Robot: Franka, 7 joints.
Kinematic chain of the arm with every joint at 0, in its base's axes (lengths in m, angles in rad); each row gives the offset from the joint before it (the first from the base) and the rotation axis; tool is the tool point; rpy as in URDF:
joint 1: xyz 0 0 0.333 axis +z
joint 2: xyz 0 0 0 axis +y
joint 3: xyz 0 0 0.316 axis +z
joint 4: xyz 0.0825 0 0 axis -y
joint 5: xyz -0.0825 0 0.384 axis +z
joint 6: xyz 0 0 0 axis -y
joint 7: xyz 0.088 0 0 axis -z
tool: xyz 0 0 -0.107 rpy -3.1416 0 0
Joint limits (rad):
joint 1: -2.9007..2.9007
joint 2: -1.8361..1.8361
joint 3: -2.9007..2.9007
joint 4: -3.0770..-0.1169
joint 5: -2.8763..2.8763
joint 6: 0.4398..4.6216
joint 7: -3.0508..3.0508
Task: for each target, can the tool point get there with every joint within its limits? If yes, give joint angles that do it. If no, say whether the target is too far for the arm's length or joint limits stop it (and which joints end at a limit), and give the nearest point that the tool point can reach.
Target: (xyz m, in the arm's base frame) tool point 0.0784 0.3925 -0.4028
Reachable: no: joint limits stop it (at a limit: joint 2) | nearest point 0.0763 0.3819 -0.3501 | short by 0.054 m
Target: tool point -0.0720 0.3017 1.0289
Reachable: yes | joints 2.3214 -0.1471 -0.4847 -0.6944 0.3148 1.4417 -1.5800
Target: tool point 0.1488 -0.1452 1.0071
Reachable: yes | joints -0.9760 -0.4567 0.0699 -1.0138 0.0660 1.3325 0.9404
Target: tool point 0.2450 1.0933 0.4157
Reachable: no: too far | nearest point 0.1871 0.8349 0.3962 | short by 0.266 m
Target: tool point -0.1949 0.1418 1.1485
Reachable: yes | joints 1.8919 -0.1171 0.4605 -0.6214 -0.8103 2.4207 2.1229
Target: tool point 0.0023 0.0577 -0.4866
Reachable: no: joint limits stop it (at a limit: joint 2) | nearest point 0.0044 0.1107 -0.3320 | short by 0.163 m
